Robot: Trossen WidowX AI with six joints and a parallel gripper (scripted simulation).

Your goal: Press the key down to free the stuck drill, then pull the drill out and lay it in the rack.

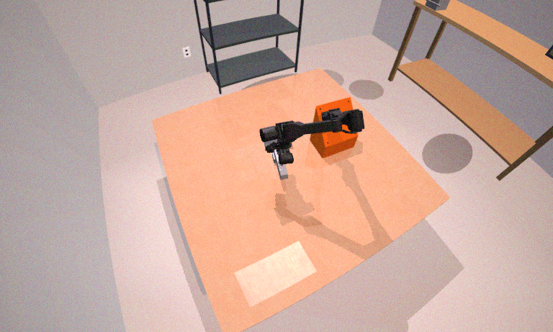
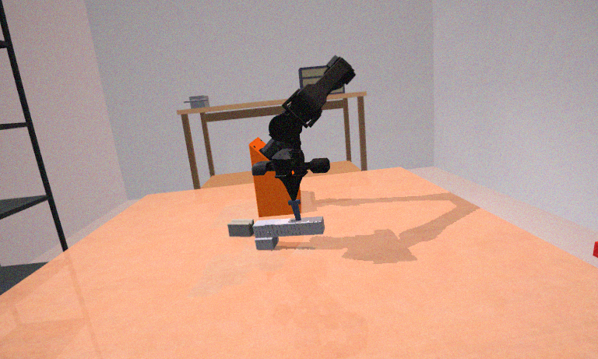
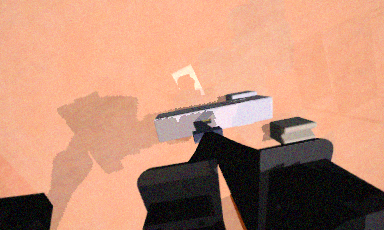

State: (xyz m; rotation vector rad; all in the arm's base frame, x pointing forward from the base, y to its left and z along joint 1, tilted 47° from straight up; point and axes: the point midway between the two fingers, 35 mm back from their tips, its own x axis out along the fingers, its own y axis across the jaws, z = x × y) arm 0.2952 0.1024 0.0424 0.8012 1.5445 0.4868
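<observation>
Now: gripper tip 30 mm above the blue key. From my gripper tip the other things lie so: rack 180 mm to the right, 120 mm behind, 110 mm below; drill 80 mm below, 50 mm to the right, 10 mm behind.
</observation>
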